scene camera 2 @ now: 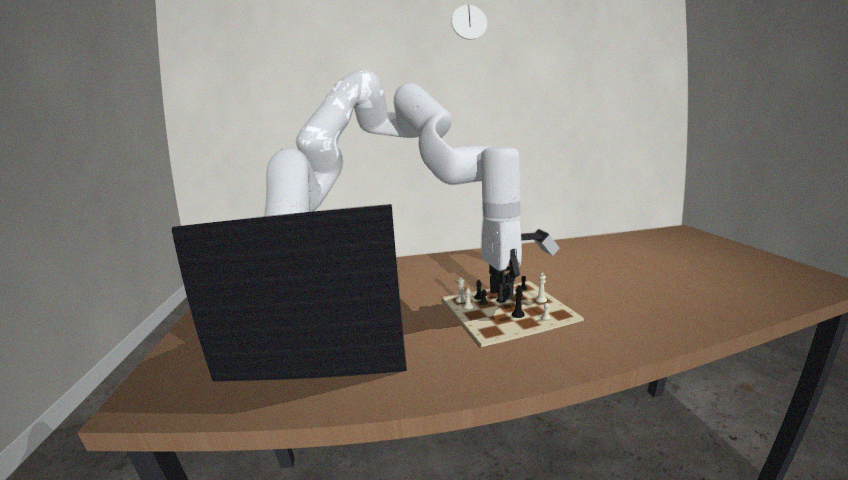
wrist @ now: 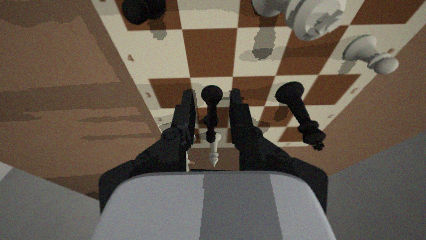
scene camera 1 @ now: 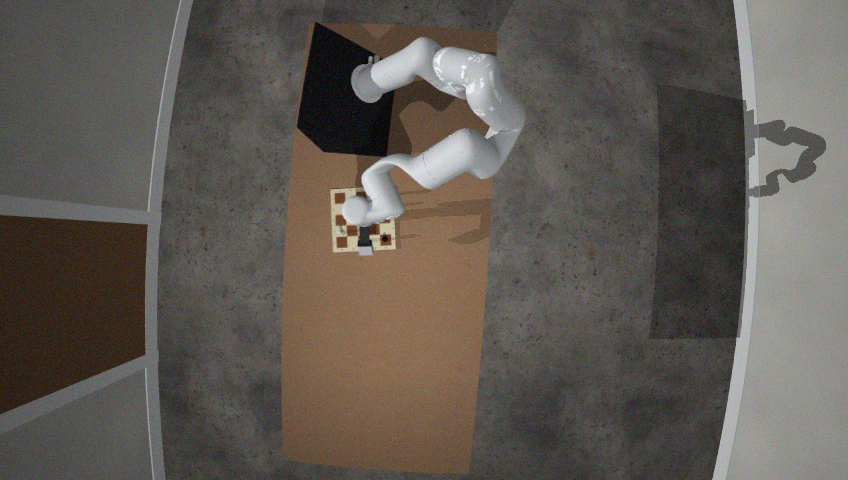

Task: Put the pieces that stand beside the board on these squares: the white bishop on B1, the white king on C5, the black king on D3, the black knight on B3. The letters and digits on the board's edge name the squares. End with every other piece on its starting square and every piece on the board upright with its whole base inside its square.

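Gripper visible, wrist view included. White pawn and chessboard visible too.
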